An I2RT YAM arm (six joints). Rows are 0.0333 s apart.
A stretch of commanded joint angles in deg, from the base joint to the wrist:
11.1 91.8 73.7 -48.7 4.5 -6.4
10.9 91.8 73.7 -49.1 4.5 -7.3
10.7 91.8 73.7 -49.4 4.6 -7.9
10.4 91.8 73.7 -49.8 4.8 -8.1
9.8 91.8 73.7 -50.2 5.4 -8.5
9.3 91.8 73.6 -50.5 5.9 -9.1
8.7 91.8 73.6 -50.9 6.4 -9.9
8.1 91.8 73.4 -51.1 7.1 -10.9
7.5 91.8 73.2 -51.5 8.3 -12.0
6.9 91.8 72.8 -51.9 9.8 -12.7
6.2 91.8 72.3 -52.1 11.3 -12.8
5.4 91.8 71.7 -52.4 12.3 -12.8
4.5 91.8 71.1 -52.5 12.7 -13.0
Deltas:
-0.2 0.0 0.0 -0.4 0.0 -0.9
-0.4 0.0 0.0 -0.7 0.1 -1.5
-0.7 0.0 0.0 -1.1 0.3 -1.7
-1.3 0.0 0.0 -1.5 0.9 -2.1
-1.8 0.0 -0.1 -1.8 1.4 -2.7
-2.4 0.0 -0.1 -2.2 1.9 -3.5
-3.0 0.0 -0.3 -2.4 2.6 -4.5
-3.6 0.0 -0.5 -2.8 3.8 -5.6
-4.2 0.0 -0.9 -3.2 5.3 -6.3
-4.9 0.0 -1.4 -3.4 6.8 -6.4
-5.7 0.0 -2.0 -3.7 7.8 -6.4
-6.6 0.0 -2.6 -3.8 8.2 -6.6

